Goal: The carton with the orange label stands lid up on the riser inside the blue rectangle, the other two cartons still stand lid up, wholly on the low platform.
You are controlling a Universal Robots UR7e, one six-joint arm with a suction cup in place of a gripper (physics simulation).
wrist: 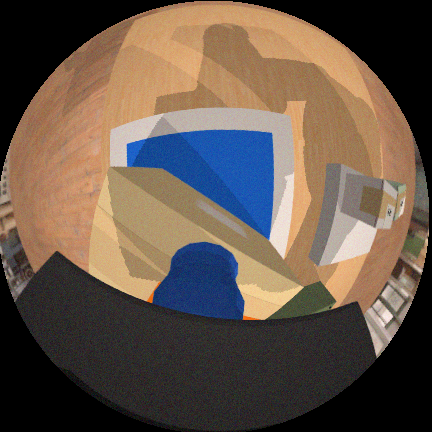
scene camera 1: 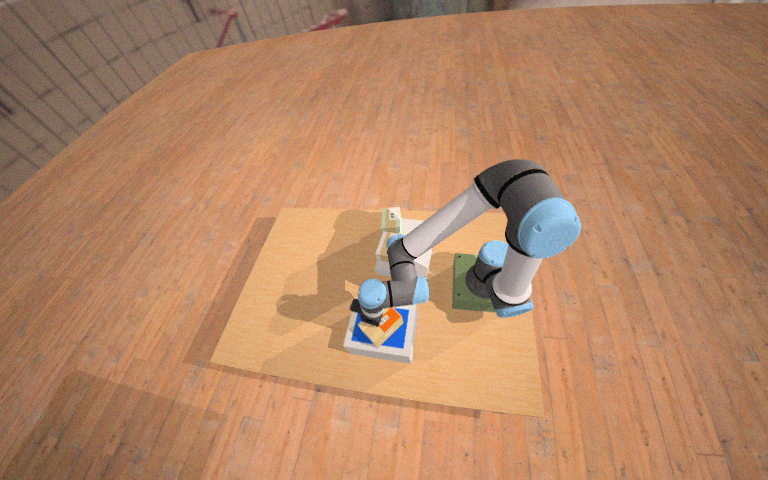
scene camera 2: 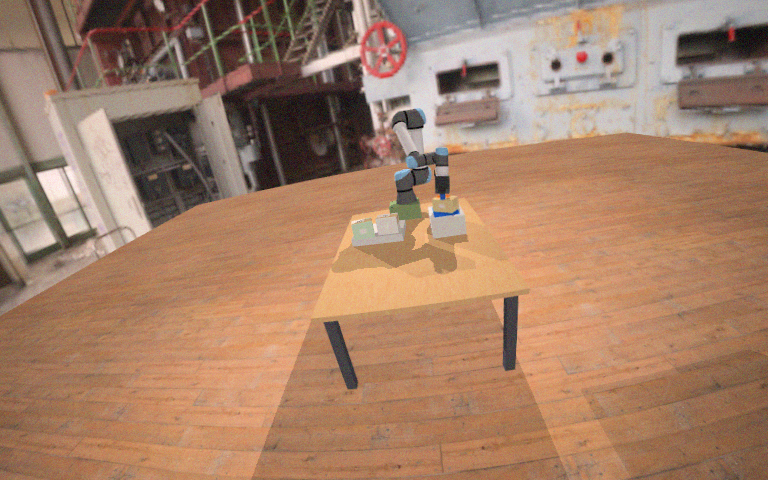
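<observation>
The orange-label carton (scene camera 1: 376,336) (scene camera 2: 445,206) (wrist: 145,220) is lid up over the blue rectangle (scene camera 1: 399,340) (wrist: 235,160) on the riser (scene camera 1: 379,354) (scene camera 2: 449,227) (wrist: 284,145), turned at an angle to its edges. Whether its base touches the riser is unclear. My suction gripper (scene camera 2: 442,196) (wrist: 202,280) is shut on its lid; the cup covers part of the label. A green-sided carton (scene camera 1: 390,219) (scene camera 2: 363,229) (wrist: 401,200) and a whitish carton (scene camera 2: 387,225) (wrist: 386,212) stand upright on the low platform (scene camera 1: 390,271) (scene camera 2: 379,239) (wrist: 345,247). The arm partly hides the whitish one in scene camera 1.
The arm's green base plate (scene camera 1: 464,288) (scene camera 2: 404,211) (wrist: 305,302) sits beside the riser and the low platform on the wooden table (scene camera 1: 271,339) (scene camera 2: 419,288). The forearm passes above the low platform in scene camera 1. Large shadows cross the table.
</observation>
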